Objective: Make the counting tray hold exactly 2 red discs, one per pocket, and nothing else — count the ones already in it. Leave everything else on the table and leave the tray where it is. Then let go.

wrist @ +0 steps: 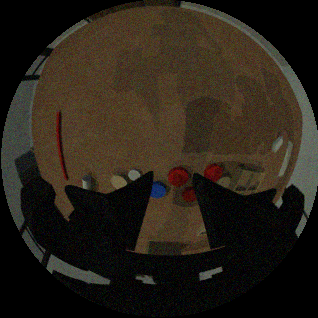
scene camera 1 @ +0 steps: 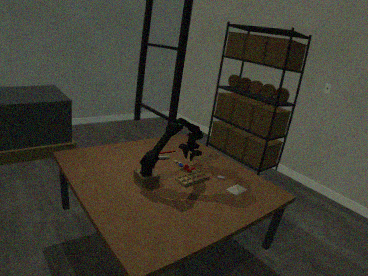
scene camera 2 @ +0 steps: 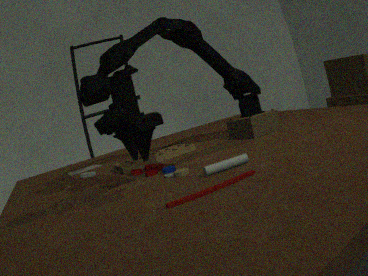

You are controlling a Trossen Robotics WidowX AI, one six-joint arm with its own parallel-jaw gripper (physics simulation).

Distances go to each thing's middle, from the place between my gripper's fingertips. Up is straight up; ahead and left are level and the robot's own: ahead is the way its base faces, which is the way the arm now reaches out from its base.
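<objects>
So you can picture the wooden counting tray (scene camera 2: 170,152), my gripper is 30 mm above it, 80 mm past it and 200 mm to the left of it.
</objects>
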